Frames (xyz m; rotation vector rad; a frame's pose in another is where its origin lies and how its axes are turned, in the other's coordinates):
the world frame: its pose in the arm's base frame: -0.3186 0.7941 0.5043 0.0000 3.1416 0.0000
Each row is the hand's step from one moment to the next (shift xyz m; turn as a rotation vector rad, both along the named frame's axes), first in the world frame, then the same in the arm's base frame.
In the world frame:
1: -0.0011 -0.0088 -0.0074 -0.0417 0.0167 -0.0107
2: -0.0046 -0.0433 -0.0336 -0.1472 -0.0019 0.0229
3: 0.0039 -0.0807 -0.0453 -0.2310 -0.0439 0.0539
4: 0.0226 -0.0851 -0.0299 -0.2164 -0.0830 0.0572
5: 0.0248 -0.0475 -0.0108 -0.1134 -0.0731 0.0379
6: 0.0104 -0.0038 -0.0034 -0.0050 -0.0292 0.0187
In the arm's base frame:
1: 0.0011 -0.0088 0.0074 0.0417 0.0167 0.0107
2: 0.0046 -0.0433 0.0336 0.1472 -0.0019 -0.0229
3: -0.0039 -0.0807 0.0453 0.2310 -0.0439 -0.0539
4: -0.0226 -0.0851 0.0299 0.2164 -0.0830 -0.0572
5: -0.0248 -0.0475 0.0108 0.1134 -0.0731 -0.0379
6: -0.0104 -0.0038 0.0034 0.0050 -0.0292 -0.0187

